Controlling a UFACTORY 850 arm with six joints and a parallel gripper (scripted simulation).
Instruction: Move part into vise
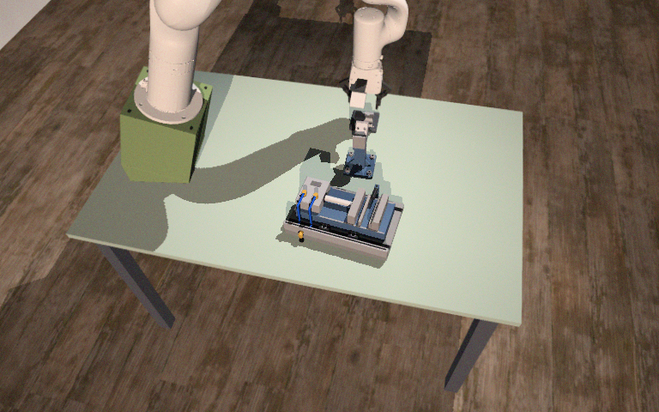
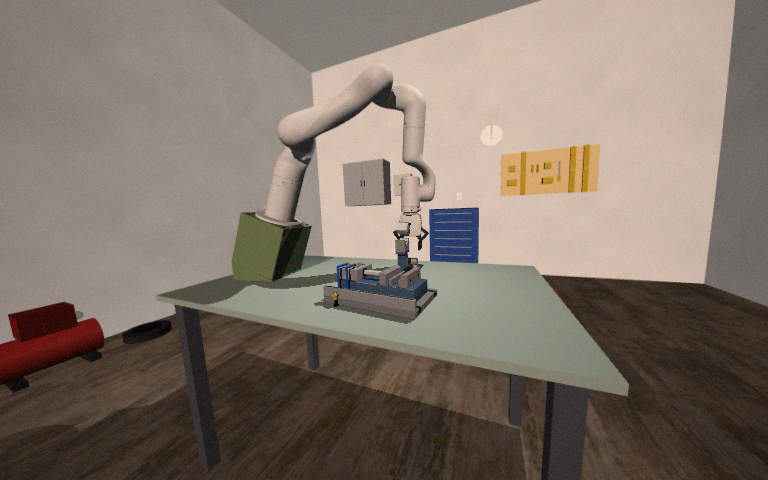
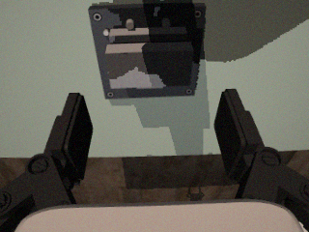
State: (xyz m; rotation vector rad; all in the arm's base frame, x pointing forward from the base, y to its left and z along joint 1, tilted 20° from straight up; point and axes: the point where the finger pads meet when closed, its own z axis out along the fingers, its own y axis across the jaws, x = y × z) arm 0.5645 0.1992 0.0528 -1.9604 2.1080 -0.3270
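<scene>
My hand is 1 cm to the left of the part and 7 cm above it. Also, from my hand: dark infeed plate (1 cm to the left, 10 cm below); then blue post (18 cm to the right, 4 cm below); then work stop (6 cm ahead, 36 cm to the right, 1 cm below).
</scene>
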